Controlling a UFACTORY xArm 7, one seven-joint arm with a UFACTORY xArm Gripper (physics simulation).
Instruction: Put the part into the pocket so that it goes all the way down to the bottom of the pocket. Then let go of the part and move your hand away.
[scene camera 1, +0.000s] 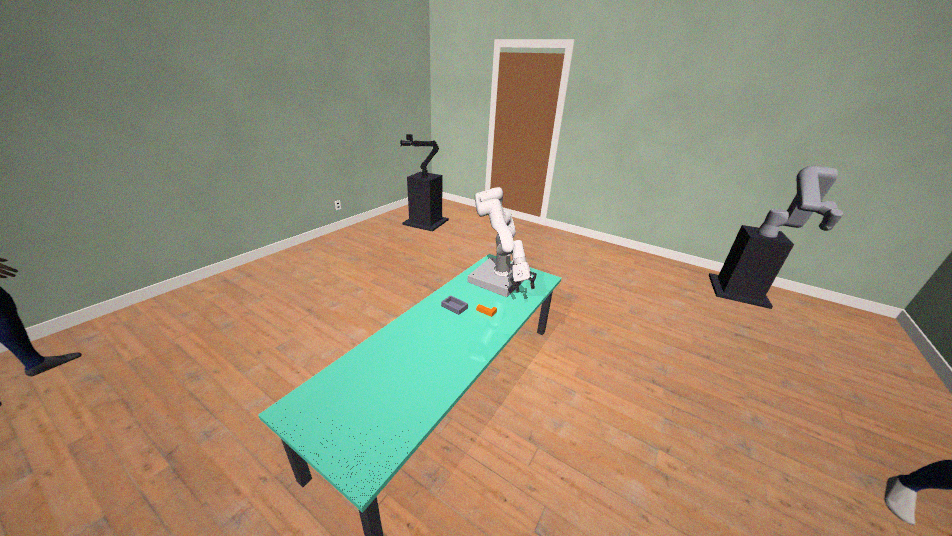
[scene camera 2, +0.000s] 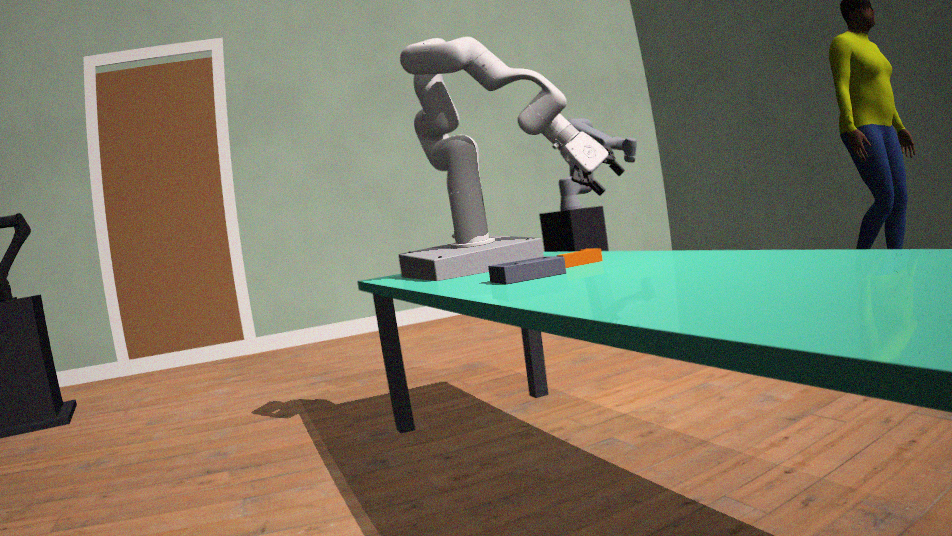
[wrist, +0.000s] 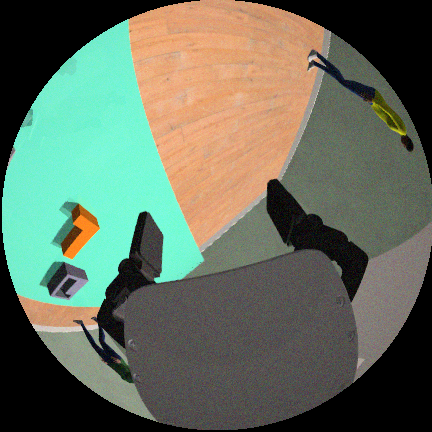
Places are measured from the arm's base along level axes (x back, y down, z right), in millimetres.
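Pixels of known places: gripper, fingertip midpoint: (scene camera 1: 525, 290) (scene camera 2: 612, 183) (wrist: 209, 208); arm's base, origin of the base link: (scene camera 1: 503, 271) (scene camera 2: 473, 244).
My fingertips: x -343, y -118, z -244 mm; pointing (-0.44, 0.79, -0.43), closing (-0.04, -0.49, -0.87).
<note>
Ahead of a thing's pixels: the offset from my fingertips to its top centre. Level surfaces: height alone.
The part @[dx -45, dy +157, dz +211 mm] (scene camera 1: 486, 310) (scene camera 2: 582, 257) (wrist: 89, 225) is an orange L-shaped block lying on the green table @[dy +187 mm] (scene camera 1: 399, 372) (scene camera 2: 732, 299) (wrist: 100, 150). The pocket is a recess in a dark grey block @[dx -96, dy +151, dz +402 mm] (scene camera 1: 455, 310) (scene camera 2: 529, 271) (wrist: 79, 281), which stands on the table beside the part, a short gap apart. In the wrist view the recess faces up and looks dark inside. My gripper (scene camera 1: 524, 284) (scene camera 2: 609, 181) (wrist: 209, 208) is open and empty, high above the table. It is tilted, and in the wrist view the part and the block are off to the left of the fingers.
The arm's grey base plate (scene camera 2: 423, 267) is on the table end near the block. Two other arms stand on black pedestals (scene camera 1: 424, 201) (scene camera 1: 752, 266) away from the table. A person in a yellow top (scene camera 2: 862, 79) (wrist: 387, 115) and one in a green top (wrist: 120, 370) are off the table.
</note>
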